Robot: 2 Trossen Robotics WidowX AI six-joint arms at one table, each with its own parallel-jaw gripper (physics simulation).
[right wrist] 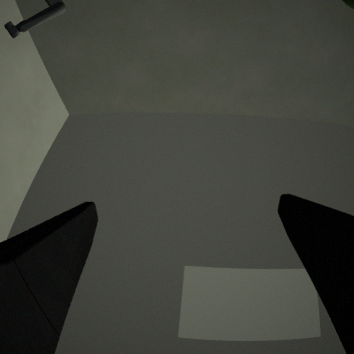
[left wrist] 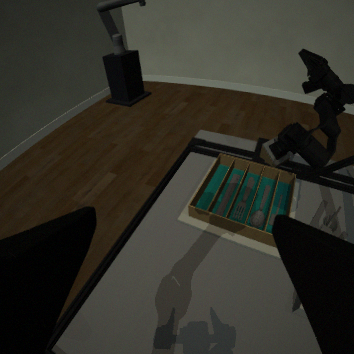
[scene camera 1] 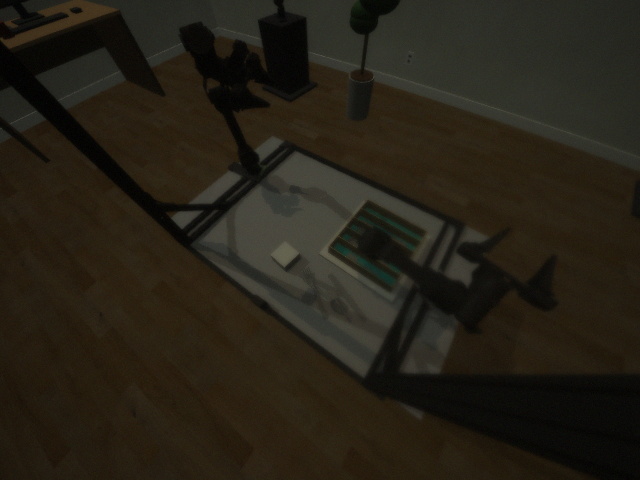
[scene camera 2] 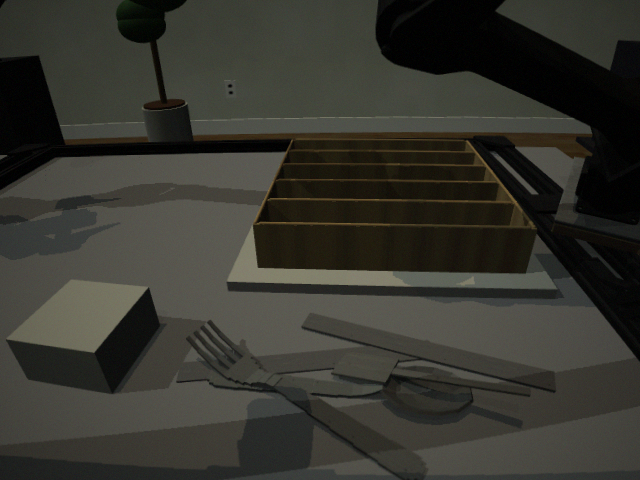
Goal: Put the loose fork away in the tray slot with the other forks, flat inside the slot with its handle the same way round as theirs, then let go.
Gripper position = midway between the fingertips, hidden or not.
Note:
The left gripper (scene camera 1: 274,95) is open, with nothing in its grasp. The right gripper (scene camera 1: 532,241) is open, holding nothing. Also in view: a wooden cutlery tray (scene camera 2: 421,205).
The left gripper is seen too in the left wrist view (left wrist: 186,220). The right gripper shows as well in the right wrist view (right wrist: 189,207) and in the left wrist view (left wrist: 300,50).

